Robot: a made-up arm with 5 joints. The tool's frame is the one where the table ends. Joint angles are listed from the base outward.
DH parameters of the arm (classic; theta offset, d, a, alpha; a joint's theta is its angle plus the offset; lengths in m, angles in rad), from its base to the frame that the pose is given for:
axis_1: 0 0.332 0 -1.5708
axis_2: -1.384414 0 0.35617 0
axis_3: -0.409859 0 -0.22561 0
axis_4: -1.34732 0 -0.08 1.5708
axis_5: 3.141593 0.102 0 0
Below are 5 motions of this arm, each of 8 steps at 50 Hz.
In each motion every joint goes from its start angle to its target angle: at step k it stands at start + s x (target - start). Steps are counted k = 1, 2, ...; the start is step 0. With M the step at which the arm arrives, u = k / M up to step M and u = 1 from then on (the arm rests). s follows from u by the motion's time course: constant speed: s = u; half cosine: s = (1 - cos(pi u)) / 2; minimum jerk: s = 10 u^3 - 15 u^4 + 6 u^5.
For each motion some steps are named. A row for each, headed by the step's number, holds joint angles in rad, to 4 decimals.
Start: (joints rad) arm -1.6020 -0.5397 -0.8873 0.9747 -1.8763
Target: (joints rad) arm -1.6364 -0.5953 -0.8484 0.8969 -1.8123
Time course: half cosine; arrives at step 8
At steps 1, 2, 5, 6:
1: -1.6033 -0.5418 -0.8858 0.9717 -1.8739
2: -1.6070 -0.5478 -0.8816 0.9633 -1.8669
5: -1.6258 -0.5781 -0.8604 0.9209 -1.8321
6: -1.6314 -0.5872 -0.8541 0.9083 -1.8217

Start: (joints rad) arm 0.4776 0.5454 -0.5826 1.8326 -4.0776
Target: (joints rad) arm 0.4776 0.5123 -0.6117 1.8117 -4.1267
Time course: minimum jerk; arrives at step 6
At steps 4, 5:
4: 0.4776 0.5192 -0.6056 1.8161 -4.1164
5: 0.4776 0.5135 -0.6107 1.8124 -4.1250

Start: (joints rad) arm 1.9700 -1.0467 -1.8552 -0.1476 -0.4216
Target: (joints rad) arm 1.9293 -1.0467 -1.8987 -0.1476 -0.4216
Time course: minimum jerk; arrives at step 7
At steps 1, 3, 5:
1: 1.9691 -1.0467 -1.8562 -0.1476 -0.4216
3: 1.9550 -1.0467 -1.8712 -0.1476 -0.4216
5: 1.9352 -1.0467 -1.8924 -0.1476 -0.4216

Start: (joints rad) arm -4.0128 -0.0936 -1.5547 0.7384 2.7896
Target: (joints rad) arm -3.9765 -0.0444 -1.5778 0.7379 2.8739
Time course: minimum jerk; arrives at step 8
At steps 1, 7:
1: -4.0122 -0.0928 -1.5551 0.7384 2.7910
7: -3.9771 -0.0452 -1.5774 0.7379 2.8725

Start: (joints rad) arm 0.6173 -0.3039 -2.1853 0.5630 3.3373
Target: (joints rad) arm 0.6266 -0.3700 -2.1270 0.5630 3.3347
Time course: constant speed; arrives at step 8
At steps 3, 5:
3: 0.6208 -0.3287 -2.1634 0.5630 3.3363
5: 0.6231 -0.3452 -2.1489 0.5630 3.3357

